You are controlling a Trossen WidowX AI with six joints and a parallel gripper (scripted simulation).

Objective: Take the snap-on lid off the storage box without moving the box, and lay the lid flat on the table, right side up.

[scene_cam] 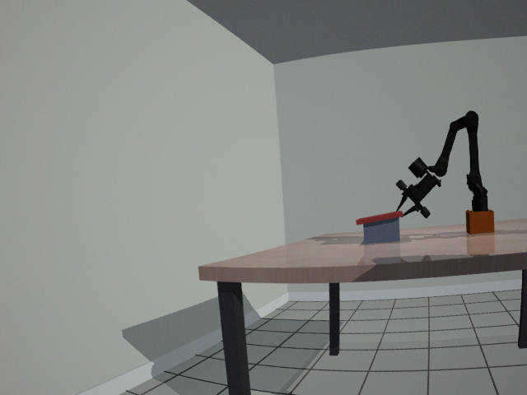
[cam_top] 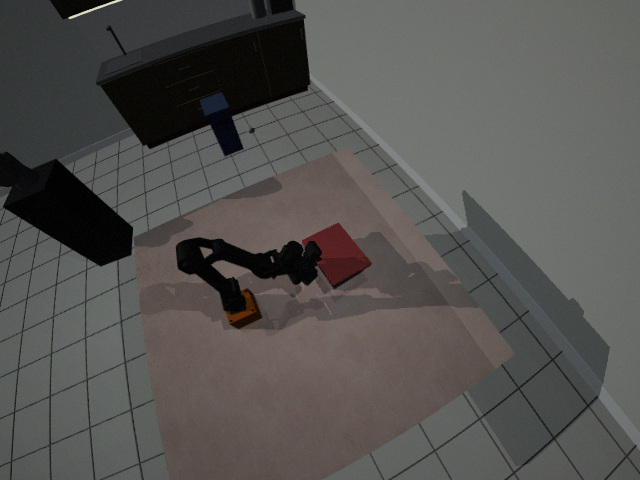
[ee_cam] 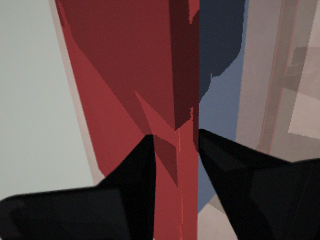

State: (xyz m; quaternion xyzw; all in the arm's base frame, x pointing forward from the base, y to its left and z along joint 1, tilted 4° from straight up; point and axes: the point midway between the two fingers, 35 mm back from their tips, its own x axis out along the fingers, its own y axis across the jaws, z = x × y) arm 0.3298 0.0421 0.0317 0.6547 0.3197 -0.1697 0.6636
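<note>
Now: gripper tip 8 cm short of the red lid and 1 cm to the right of it. The rest, counted from my gripper tip: storage box 7 cm ahead, 1 cm to the left, 5 cm below.
</note>
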